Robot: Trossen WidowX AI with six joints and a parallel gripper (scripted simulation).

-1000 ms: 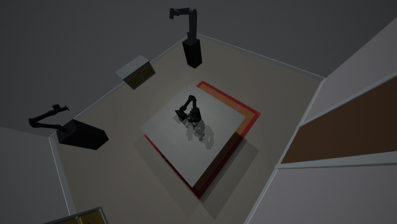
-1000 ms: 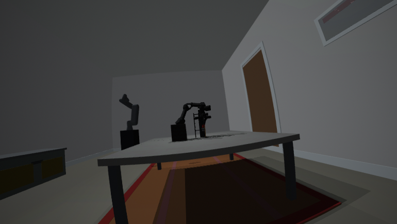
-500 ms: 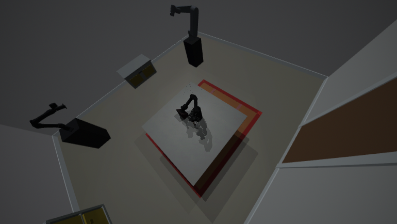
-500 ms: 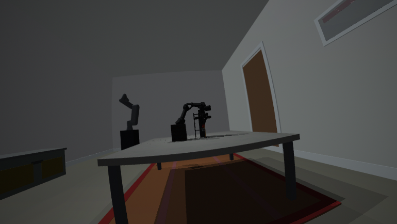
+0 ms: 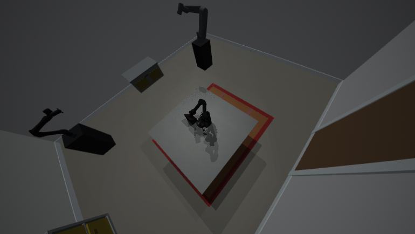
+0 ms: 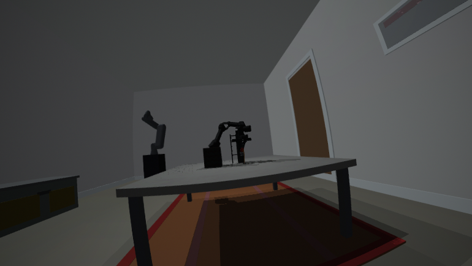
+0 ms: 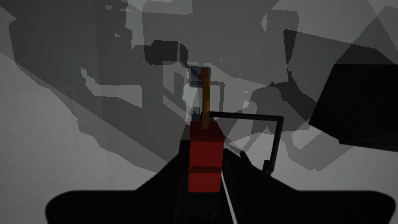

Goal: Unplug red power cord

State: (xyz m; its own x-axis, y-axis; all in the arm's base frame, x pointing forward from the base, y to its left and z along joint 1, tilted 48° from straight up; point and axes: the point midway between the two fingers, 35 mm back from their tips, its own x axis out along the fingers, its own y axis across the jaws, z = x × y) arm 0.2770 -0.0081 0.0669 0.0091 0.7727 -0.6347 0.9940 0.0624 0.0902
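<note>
Now: gripper tip 2 cm to the right of the red plug and 1 cm past it.
</note>
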